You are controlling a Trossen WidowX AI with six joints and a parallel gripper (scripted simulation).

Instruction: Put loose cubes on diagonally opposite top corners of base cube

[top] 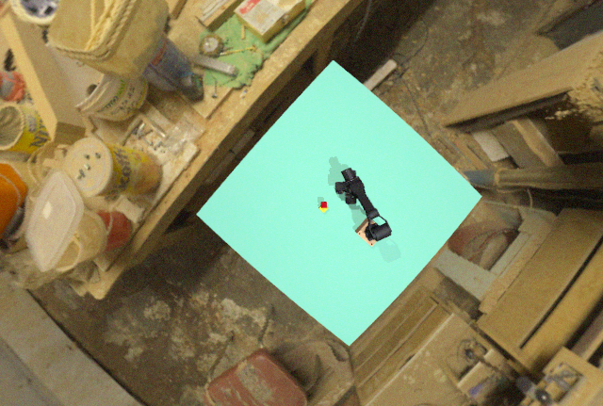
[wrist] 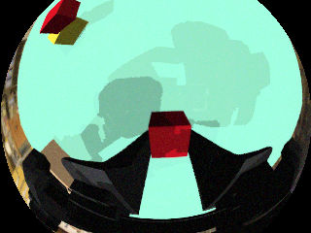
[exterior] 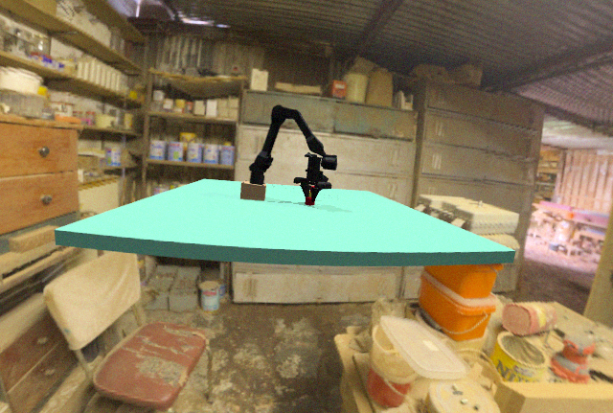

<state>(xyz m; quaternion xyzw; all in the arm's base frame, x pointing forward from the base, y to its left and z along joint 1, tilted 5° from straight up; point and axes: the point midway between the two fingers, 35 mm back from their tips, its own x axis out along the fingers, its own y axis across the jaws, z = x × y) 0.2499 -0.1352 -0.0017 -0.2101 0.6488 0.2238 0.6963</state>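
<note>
My gripper tip is now 190 mm to the right of the yellow cube and 50 mm short of it.
</note>
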